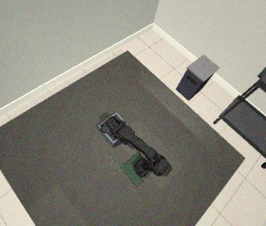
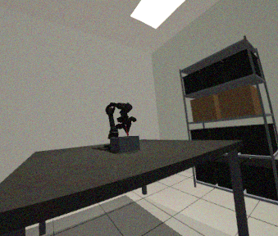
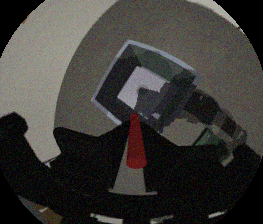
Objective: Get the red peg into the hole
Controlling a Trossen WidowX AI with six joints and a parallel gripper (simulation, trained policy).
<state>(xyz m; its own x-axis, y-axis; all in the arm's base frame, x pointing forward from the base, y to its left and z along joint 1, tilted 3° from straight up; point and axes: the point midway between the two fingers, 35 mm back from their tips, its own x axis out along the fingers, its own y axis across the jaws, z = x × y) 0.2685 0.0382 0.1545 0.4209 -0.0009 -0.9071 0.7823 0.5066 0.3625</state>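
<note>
The grey box is 100 mm below my gripper tip, 40 mm to the right of it and 40 mm ahead of it. Also, from my gripper tip: red peg 20 mm above, 10 mm behind.
</note>
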